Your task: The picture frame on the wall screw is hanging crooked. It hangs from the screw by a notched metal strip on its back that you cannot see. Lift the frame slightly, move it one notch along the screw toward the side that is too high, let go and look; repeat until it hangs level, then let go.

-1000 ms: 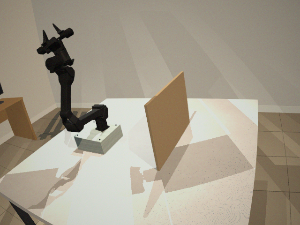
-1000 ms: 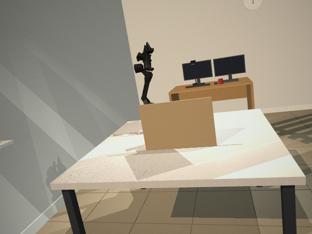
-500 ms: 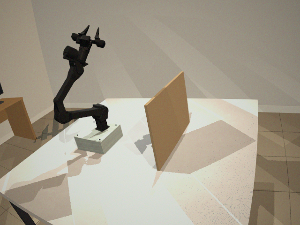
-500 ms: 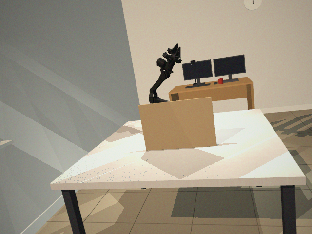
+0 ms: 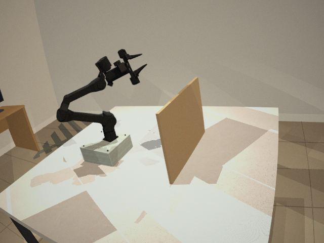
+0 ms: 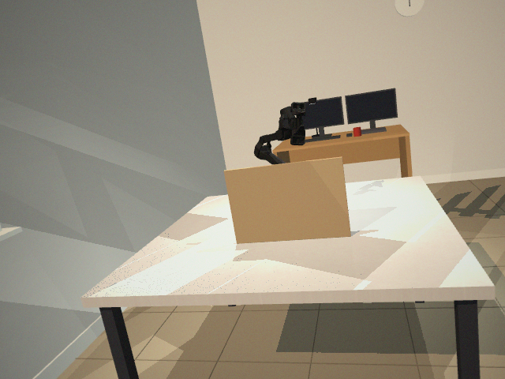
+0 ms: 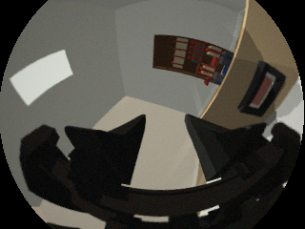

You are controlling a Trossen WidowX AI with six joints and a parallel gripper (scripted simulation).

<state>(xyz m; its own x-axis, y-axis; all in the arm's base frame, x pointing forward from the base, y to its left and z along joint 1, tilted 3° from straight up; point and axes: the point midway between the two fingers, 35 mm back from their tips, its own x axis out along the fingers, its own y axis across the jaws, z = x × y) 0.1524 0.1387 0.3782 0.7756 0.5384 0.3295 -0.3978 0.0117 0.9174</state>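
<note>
The picture frame lies 180 mm ahead of my gripper tip, 30 mm to the right of it and 290 mm below it. The rest, counted from my gripper tip: tan wall panel (200 mm ahead, 40 mm to the right, 300 mm below).
</note>
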